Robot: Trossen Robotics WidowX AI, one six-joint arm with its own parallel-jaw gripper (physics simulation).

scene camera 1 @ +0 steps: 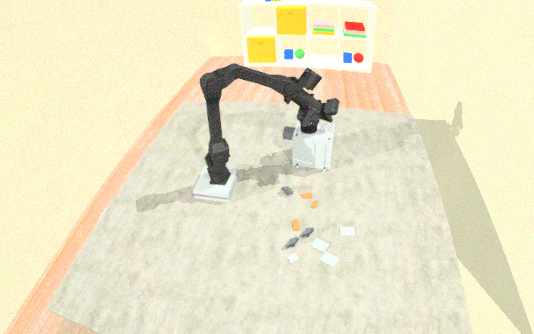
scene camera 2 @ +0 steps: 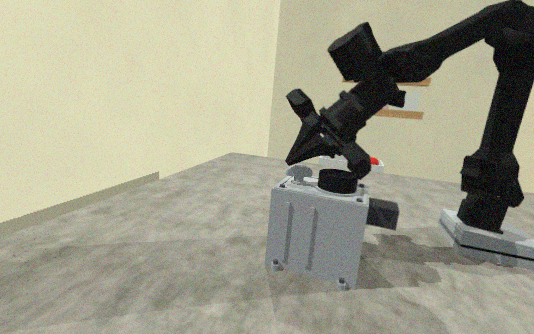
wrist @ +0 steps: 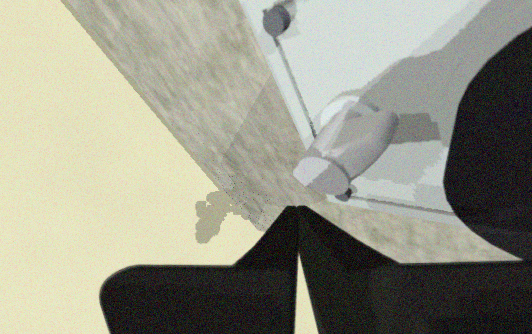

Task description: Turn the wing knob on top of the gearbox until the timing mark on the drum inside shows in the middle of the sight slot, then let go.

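Frame: origin at the arm's base, x ahead, y left, z up, level; centimetres.
Seen in the pictures: gripper, between the fingertips: (scene camera 1: 331, 121) (scene camera 2: 286, 163) (wrist: 295, 215); arm's base, origin of its link: (scene camera 1: 220, 178) (scene camera 2: 477, 224).
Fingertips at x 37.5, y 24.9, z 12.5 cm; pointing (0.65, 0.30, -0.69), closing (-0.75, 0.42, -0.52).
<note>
Pixels of each thing's middle, then the offset from my fingertips to it. "spot": a spot on its surface instead. Level surfaces: height alone.
- light grey gearbox, middle of its body: (scene camera 2: 332, 216) (scene camera 1: 308, 140) dx -8.6, dy -2.0, dz -8.7 cm
- round black cap, a spot on its surface: (wrist: 492, 140) spot: dx -6.3, dy -3.5, dz -0.8 cm
- dark block, a spot on its surface: (scene camera 2: 382, 214) spot: dx -16.1, dy +0.4, dz -5.7 cm
- mat, height of its surface: dz -17.3 cm
The light grey gearbox (scene camera 1: 311, 150) (scene camera 2: 315, 230) (wrist: 345, 45) stands upright. Its pale wing knob (scene camera 2: 300, 172) (wrist: 357, 142) stands at a corner of the top, beside a round black cap (scene camera 2: 337, 181) (wrist: 492, 140). In the wrist view the wing lies slantwise, from lower left to upper right. My gripper (scene camera 2: 289, 162) (wrist: 295, 215) is shut and empty, with its fingertips together. In scene camera 2 the tips are just above the knob, at its outer side; in the wrist view they show below it, apart from it. The sight slot, drum and timing mark cannot be made out.
A dark block (scene camera 1: 288, 132) (scene camera 2: 382, 214) juts from the gearbox's side. Orange pieces (scene camera 1: 296, 225), white tiles (scene camera 1: 329, 259) and dark grey pieces (scene camera 1: 307, 232) lie on the mat (scene camera 1: 200, 280) in front. A white shelf unit (scene camera 1: 373, 37) with boxes and toys stands at the back.
</note>
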